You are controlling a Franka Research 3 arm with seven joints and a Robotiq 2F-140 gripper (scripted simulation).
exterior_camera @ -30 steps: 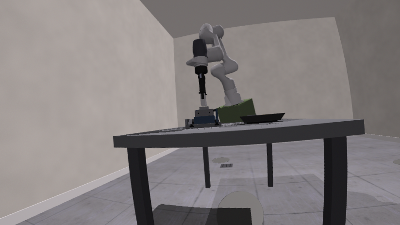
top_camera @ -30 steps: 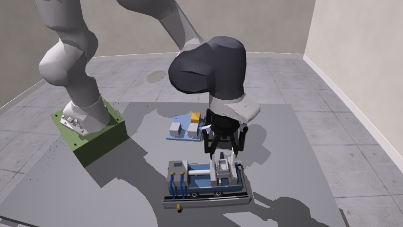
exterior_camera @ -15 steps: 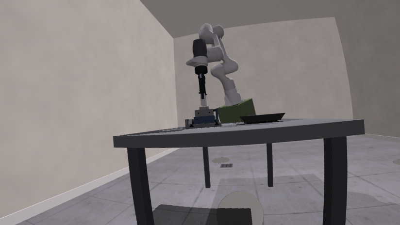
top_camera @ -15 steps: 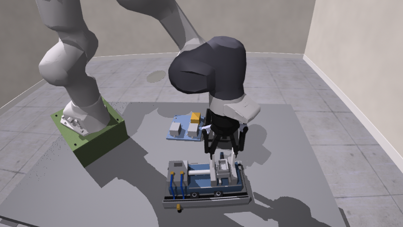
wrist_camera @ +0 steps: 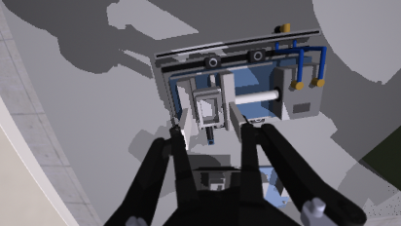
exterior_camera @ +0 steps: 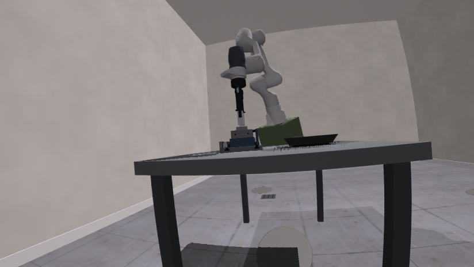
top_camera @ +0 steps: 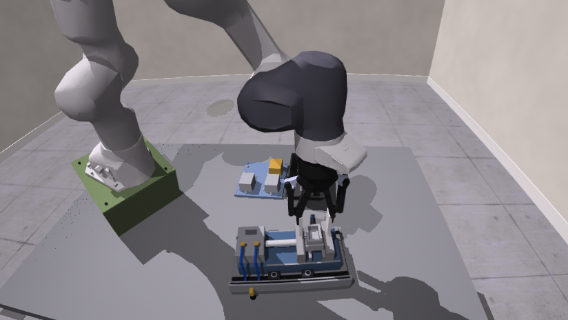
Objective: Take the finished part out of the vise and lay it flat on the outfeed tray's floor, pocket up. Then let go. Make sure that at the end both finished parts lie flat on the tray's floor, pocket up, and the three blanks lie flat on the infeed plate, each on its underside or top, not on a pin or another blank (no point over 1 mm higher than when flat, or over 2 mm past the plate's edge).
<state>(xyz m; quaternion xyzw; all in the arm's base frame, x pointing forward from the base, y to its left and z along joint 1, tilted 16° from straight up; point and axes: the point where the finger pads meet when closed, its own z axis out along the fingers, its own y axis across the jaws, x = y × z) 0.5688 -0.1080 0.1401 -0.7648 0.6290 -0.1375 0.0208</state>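
Right now my hand is 11 cm above the vise, 6 cm past it and 1 cm to the left of it. The rest, counted from my hand: orange block (36 cm to the left, 16 cm behind, 13 cm below); then blue fixture plate (31 cm to the left, 21 cm behind, 15 cm below).
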